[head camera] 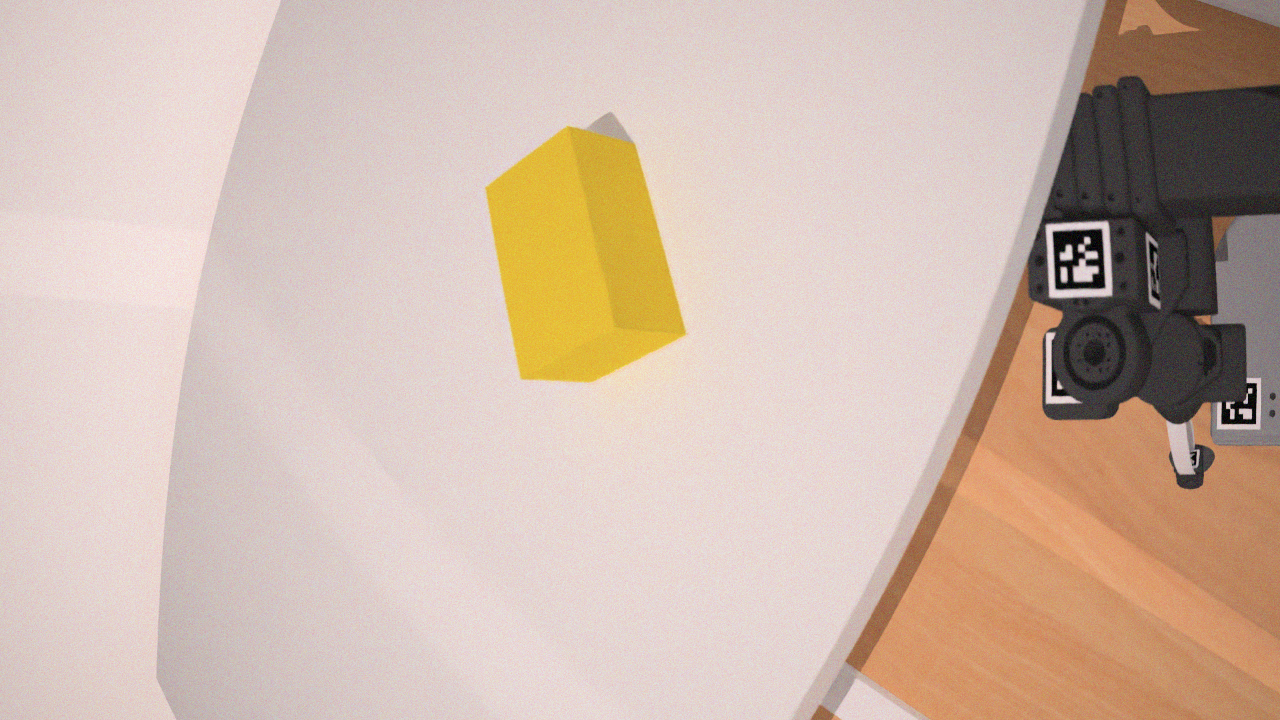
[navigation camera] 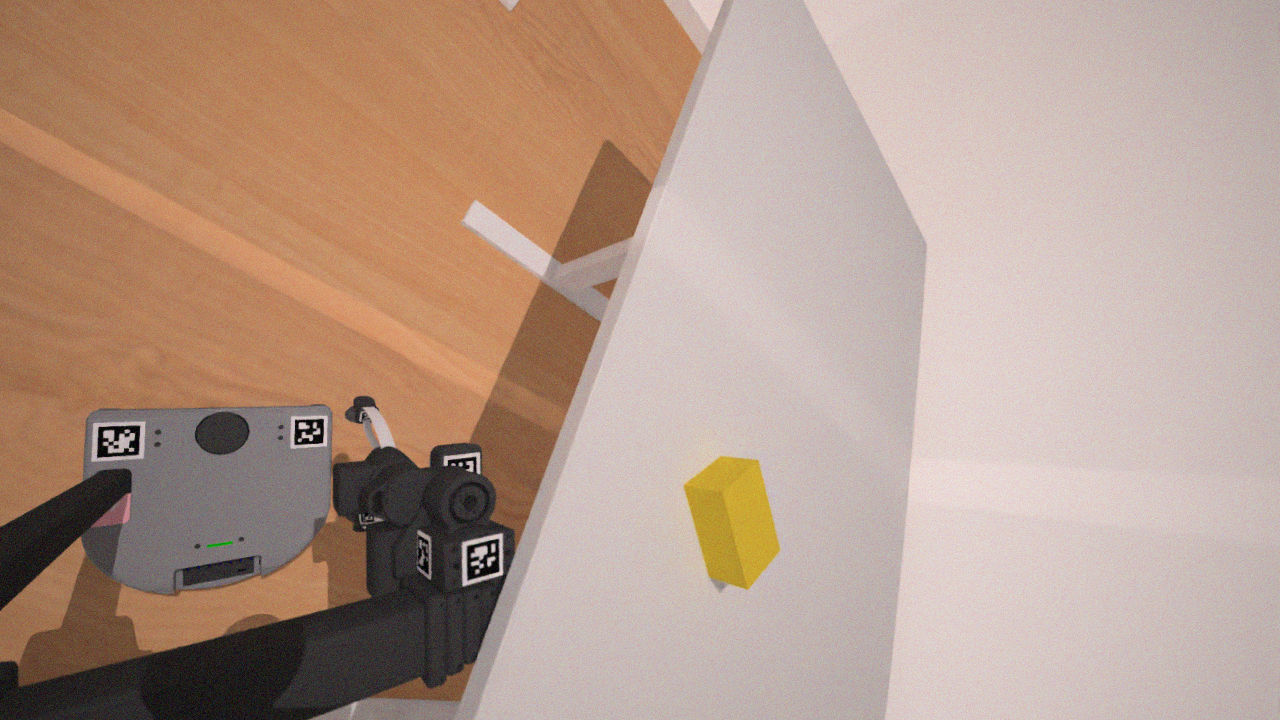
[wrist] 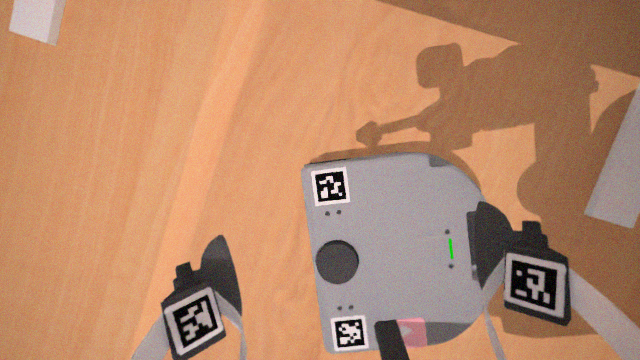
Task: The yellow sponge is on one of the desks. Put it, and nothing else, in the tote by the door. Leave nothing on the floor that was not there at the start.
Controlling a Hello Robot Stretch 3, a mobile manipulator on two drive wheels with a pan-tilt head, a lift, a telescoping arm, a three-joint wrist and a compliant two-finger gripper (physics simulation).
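Pixels of known places: robot's base, link origin: [navigation camera: 223, 431].
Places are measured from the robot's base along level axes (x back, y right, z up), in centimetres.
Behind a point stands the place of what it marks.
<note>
The yellow sponge [head camera: 581, 259] @(z 99.5, x 5.8, y 35.0 cm) [navigation camera: 733, 523] @(z 99.5, x 5.9, y 34.4 cm) stands as a block on the pale desk top [head camera: 805, 268] @(z 95.0, x 5.4, y 26.6 cm) [navigation camera: 742, 295] @(z 95.0, x -16.7, y 43.8 cm), inward from its edge. My gripper [wrist: 351, 246] @(z 56.1, x 2.2, y 14.0 cm) is open with its fingers wide apart and no object between them. It points down over the floor beside the desk, and my robot base shows below the fingers in the wrist view. In the head and navigation views the wrist is beside the desk's edge, apart from the sponge, and one finger shows below it. The tote by the door does not show.
My base [navigation camera: 214, 501] @(z 16.0, x 11.4, y -0.9 cm) [wrist: 390, 250] stands on the wooden floor [head camera: 1118, 573] @(z 0.0, x -23.5, y 31.8 cm) [navigation camera: 268, 223] @(z 0.0, x -44.8, y 5.8 cm) [wrist: 125, 125]. White desk foot bars [navigation camera: 510, 237] @(z 2.5, x -53.1, y 62.8 cm) [wrist: 617, 175] lie near the floor. My dark arm [head camera: 1208, 147] @(z 91.7, x 10.2, y 8.1 cm) [navigation camera: 295, 658] @(z 91.7, x 8.8, y 3.5 cm) reaches up to the desk edge. A pale wall is behind the desk.
</note>
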